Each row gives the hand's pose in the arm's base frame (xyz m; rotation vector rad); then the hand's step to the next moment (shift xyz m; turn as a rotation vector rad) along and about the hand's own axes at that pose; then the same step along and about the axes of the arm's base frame.
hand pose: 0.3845 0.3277 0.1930 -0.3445 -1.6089 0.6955
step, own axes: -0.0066 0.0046 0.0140 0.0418 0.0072 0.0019
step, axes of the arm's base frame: -0.0133 -0.0037 -0.0084 -0.0101 0.0298 0.0285
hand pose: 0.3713 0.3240 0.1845 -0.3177 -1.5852 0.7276
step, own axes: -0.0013 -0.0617 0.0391 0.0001 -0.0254 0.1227
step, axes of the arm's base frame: -0.0246 -0.0580 0.0371 -0.1130 -0.0517 0.0159
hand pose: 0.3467 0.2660 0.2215 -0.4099 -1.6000 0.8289
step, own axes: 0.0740 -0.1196 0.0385 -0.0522 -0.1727 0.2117
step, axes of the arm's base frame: -0.0302 -0.0423 0.1362 -0.1598 -0.2125 0.0817
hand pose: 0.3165 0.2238 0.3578 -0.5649 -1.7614 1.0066
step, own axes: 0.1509 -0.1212 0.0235 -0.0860 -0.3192 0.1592
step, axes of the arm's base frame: -0.0732 0.0382 0.1766 -0.0877 -0.2983 0.1949
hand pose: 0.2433 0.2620 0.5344 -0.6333 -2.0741 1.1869
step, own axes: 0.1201 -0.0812 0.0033 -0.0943 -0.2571 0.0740
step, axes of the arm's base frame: -0.0895 0.0417 0.1062 -0.0138 -0.2269 0.1696
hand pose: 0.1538 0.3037 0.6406 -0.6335 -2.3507 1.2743
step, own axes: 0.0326 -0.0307 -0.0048 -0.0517 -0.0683 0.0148
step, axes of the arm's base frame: -0.0304 0.0065 0.0326 0.0208 -0.0719 0.0443
